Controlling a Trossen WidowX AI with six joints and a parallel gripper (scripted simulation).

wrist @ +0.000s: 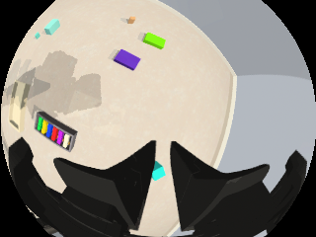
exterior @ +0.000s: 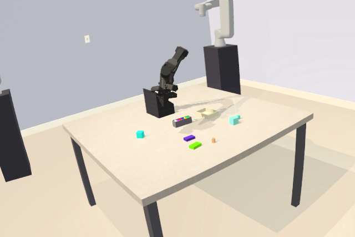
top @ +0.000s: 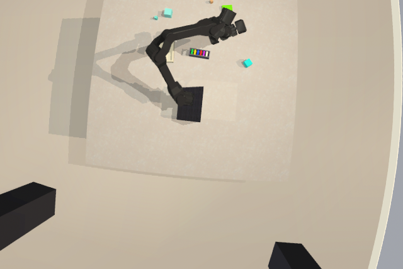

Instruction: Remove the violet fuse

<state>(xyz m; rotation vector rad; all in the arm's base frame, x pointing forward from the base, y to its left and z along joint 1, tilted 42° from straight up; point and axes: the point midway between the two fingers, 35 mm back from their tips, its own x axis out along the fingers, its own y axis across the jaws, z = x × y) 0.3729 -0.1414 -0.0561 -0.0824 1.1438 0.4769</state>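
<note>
My gripper tip is now 9 cm past the violet fuse, 13 cm to the right of it and 16 cm above it. Round my gripper tip: purple block (14 cm ahead, 7 cm to the left, 18 cm below); cyan cube (9 cm behind, 14 cm to the right, 16 cm below); green block (24 cm ahead, 4 cm to the left, 18 cm below).
</note>
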